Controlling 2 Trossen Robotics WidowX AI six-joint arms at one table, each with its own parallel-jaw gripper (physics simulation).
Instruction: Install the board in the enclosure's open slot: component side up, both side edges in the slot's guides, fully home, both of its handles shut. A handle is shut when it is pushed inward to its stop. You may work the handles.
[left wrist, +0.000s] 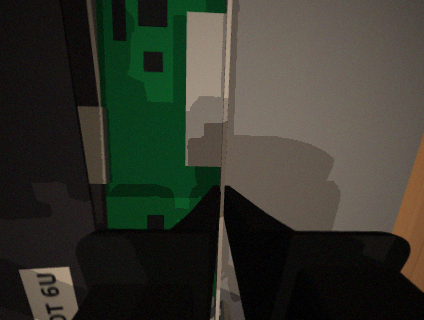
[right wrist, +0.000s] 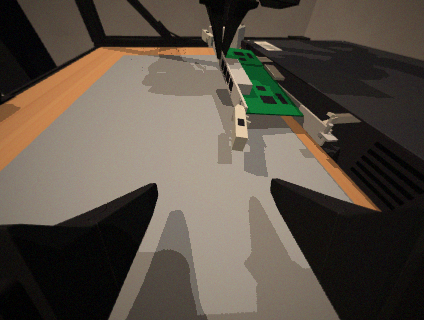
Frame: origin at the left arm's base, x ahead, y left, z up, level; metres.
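Seen in the pictures: left gripper, fingertip midpoint: (left wrist: 220, 191) (right wrist: 220, 59); right gripper, fingertip midpoint: (right wrist: 214, 186).
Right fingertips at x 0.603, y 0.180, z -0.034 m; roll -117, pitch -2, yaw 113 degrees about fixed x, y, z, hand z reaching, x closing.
Pixels of each thing's top centre, then the offset from my right fingertips to it. "spot": a spot on its surface instead. Level surfaces: height alone.
- green board at a spot on its surface: (left wrist: 145, 125) spot: dx -0.214, dy -0.010, dz +0.010 m
- enclosure at its top centre: (right wrist: 360, 64) dx -0.282, dy +0.136, dz +0.027 m
- board's thin front panel at a spot on its surface: (left wrist: 229, 60) (right wrist: 230, 72) spot: dx -0.157, dy -0.038, dz +0.027 m
- grey mat at its surface level: dz -0.021 m
- light panel at a spot on its surface: (right wrist: 311, 120) spot: dx -0.128, dy +0.070, dz -0.001 m
- wooden table at its surface level: dz -0.023 m
- white label at its top centre: (right wrist: 266, 45) dx -0.367, dy -0.019, dz +0.027 m
The green board (left wrist: 145, 125) (right wrist: 270, 87) is component side up, its rear edge close to the enclosure (left wrist: 30, 125) (right wrist: 350, 80). Whether its side edges are in the guides cannot be made out. My left gripper (left wrist: 220, 191) (right wrist: 220, 59) is shut on the board's thin front panel (left wrist: 229, 60) (right wrist: 231, 84), near its far part in the right wrist view. The board's near handle (right wrist: 240, 131) sticks out from the panel's near end, angled outward. My right gripper (right wrist: 214, 186) is open and empty, above the grey mat (right wrist: 150, 130), short of that handle.
A light panel (right wrist: 311, 120) with a handle (right wrist: 345, 118) runs along the enclosure front, right of the board. Vent slots (right wrist: 390, 167) lie nearer on the enclosure. The wooden table (right wrist: 45, 112) borders the mat. A white label (left wrist: 50, 292) (right wrist: 267, 46) is on the enclosure.
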